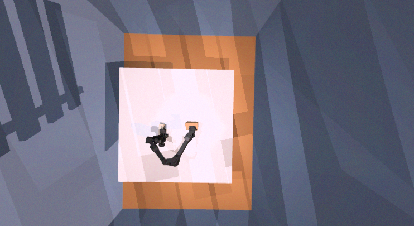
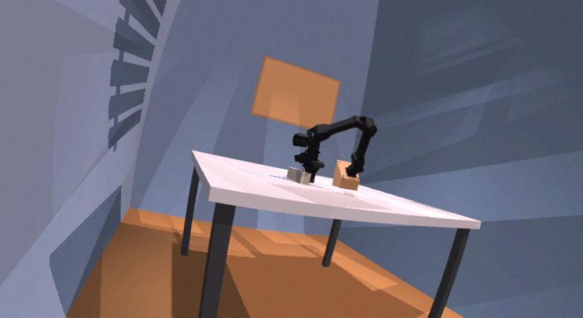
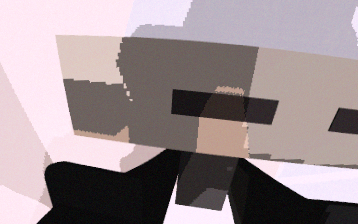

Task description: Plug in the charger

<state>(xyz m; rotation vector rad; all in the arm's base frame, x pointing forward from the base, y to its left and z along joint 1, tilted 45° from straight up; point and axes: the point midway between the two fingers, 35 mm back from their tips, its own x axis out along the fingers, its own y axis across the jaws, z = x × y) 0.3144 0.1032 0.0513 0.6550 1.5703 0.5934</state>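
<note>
My gripper tip is now 2 cm short of the two-prong charger and 1 cm below it.
</note>
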